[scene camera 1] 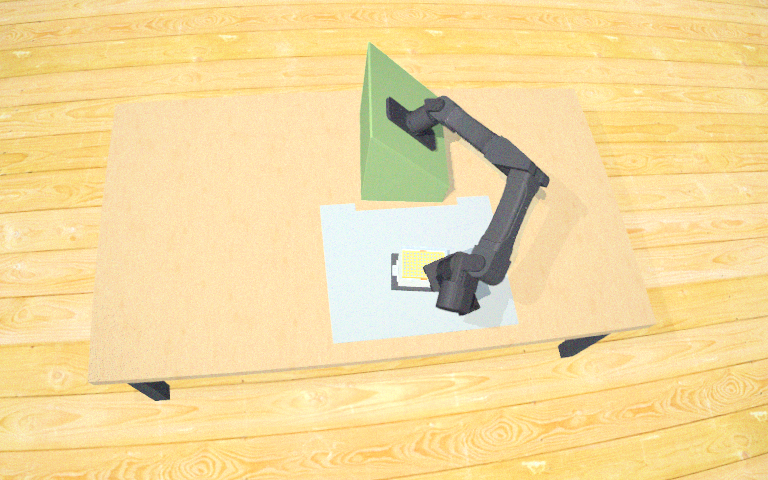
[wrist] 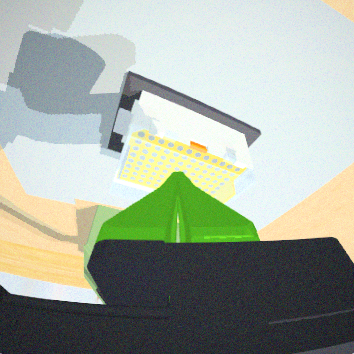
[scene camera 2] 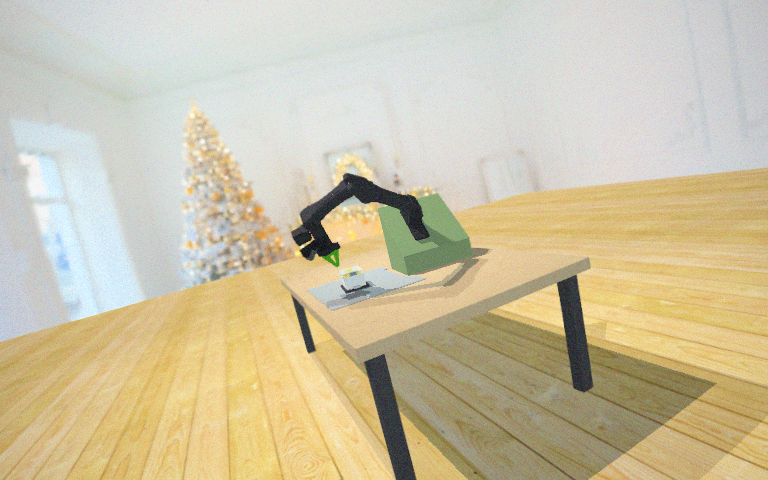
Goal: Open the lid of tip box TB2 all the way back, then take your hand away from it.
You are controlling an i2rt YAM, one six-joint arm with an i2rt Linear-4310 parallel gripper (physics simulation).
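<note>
A tip box, its label not readable, has a white body and a yellow tip rack full of round holes. An orange tab is on its long side. Pale, see-through edges of a lid show around the yellow rack; the lid looks down over it, but its exact angle is hard to tell. My gripper has green fingers, is shut and holds nothing. Its tips are above the box, apart from it in the scene camera 2 view. In the scene camera 1 view the arm hides the fingers and the box's right part.
The box stands in a dark holder on a pale blue mat. A big green wedge bears the arm's base at the back of the wooden table.
</note>
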